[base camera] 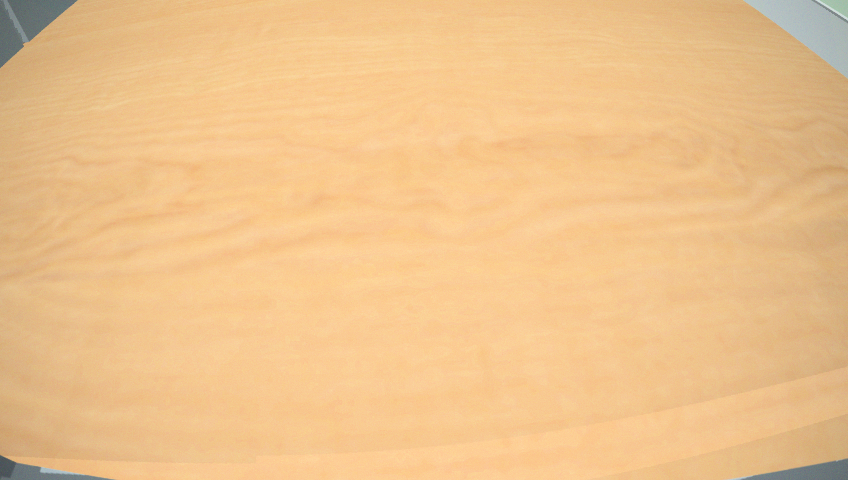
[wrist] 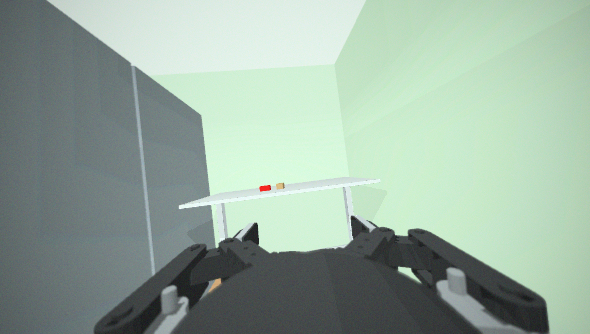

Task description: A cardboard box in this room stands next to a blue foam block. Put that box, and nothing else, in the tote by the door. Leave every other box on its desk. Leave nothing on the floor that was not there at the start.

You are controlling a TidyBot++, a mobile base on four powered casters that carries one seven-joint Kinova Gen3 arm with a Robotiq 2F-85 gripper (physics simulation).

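Frame: origin at the arm's base, x ahead, y left, z up, level; metres.
Seen in the pictures: gripper, fingertip midpoint: [wrist: 304, 229].
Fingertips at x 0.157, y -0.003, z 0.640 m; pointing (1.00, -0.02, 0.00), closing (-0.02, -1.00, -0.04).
A point is followed by its place in that frame.
In the wrist view, a small tan cardboard box [wrist: 280, 186] {x 1.489, y 0.148, z 0.577 m} sits on a white desk [wrist: 320, 185] {x 1.371, y -0.194, z 0.554 m} in the distance, just right of a small red block [wrist: 265, 188] {x 1.495, y 0.286, z 0.575 m}. No blue foam block and no tote show in either view. My gripper [wrist: 304, 229] {x 0.157, y -0.004, z 0.640 m} is open, with its fingers wide apart and nothing between them. It points toward the far desk, well short of it.
A dark grey partition [wrist: 170, 175] {x 1.295, y 0.976, z 0.784 m} with a light vertical strip runs along the left in the wrist view. A pale green wall [wrist: 470, 150] {x 0.766, y -0.818, z 0.691 m} runs along the right, and another stands behind the desk. Wooden floor [base camera: 416, 267] {x 0.377, y 0.012, z -0.396 m} fills most of the base view.
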